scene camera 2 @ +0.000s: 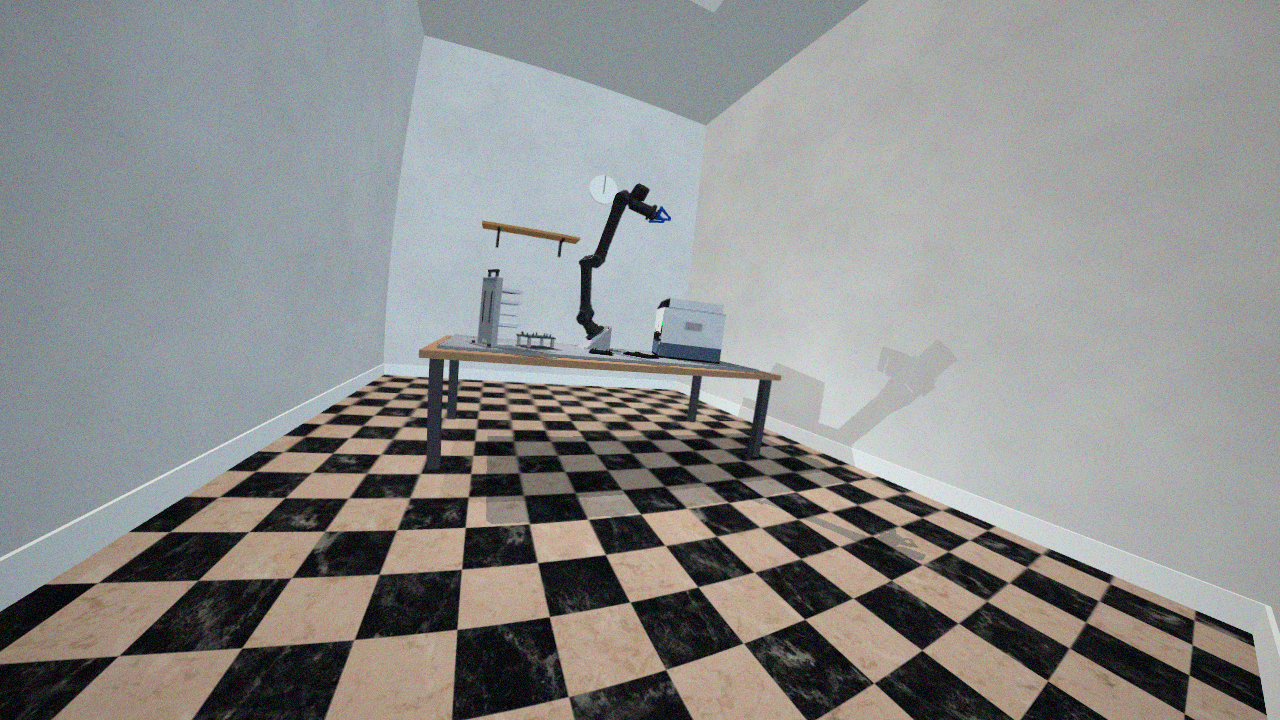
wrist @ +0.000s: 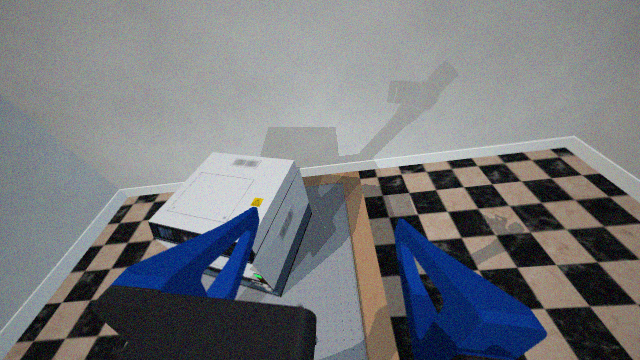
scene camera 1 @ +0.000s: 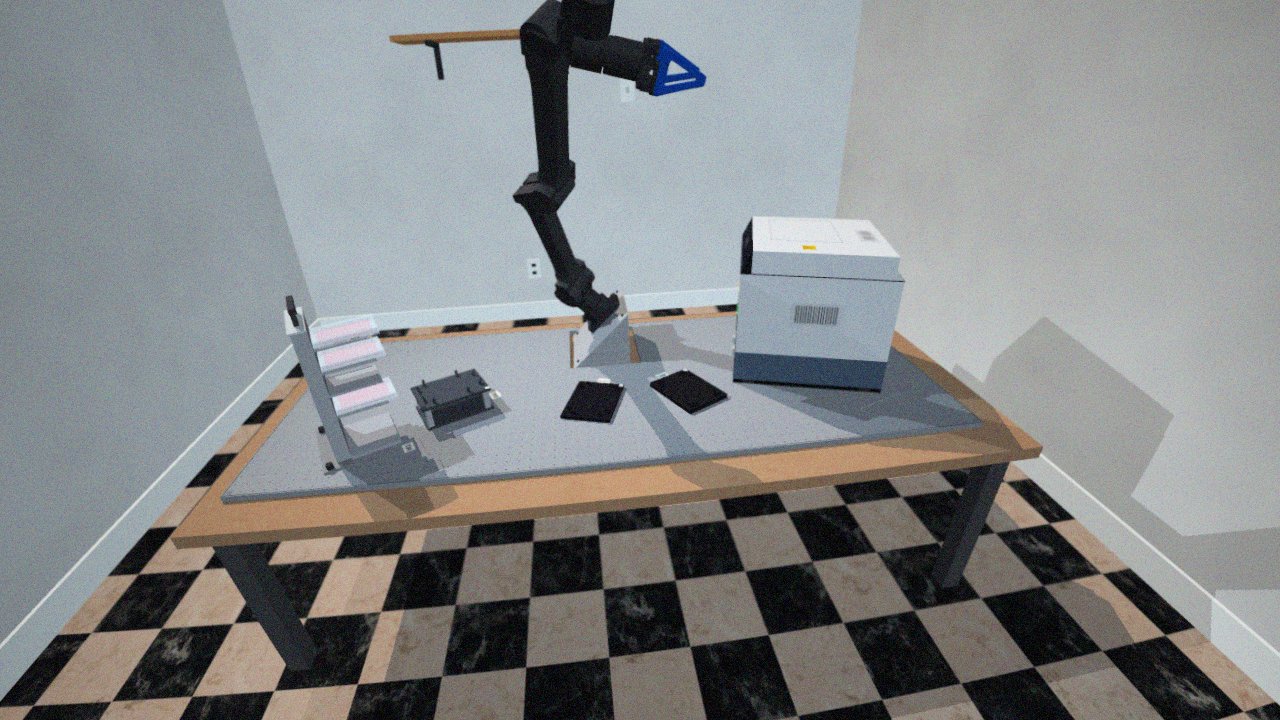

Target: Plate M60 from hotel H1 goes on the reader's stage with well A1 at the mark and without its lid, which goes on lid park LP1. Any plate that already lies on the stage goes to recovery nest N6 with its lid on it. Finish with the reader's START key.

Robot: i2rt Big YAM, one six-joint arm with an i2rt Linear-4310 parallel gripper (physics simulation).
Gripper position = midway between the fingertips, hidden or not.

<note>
My gripper [scene camera 1: 701, 77] is open, with nothing in its grasp. I also see a plate reader [scene camera 1: 870, 310].
My gripper shows as well in the wrist view [wrist: 326, 219]. The plate reader also shows in scene camera 2 [scene camera 2: 669, 323] and in the wrist view [wrist: 268, 263].
</note>
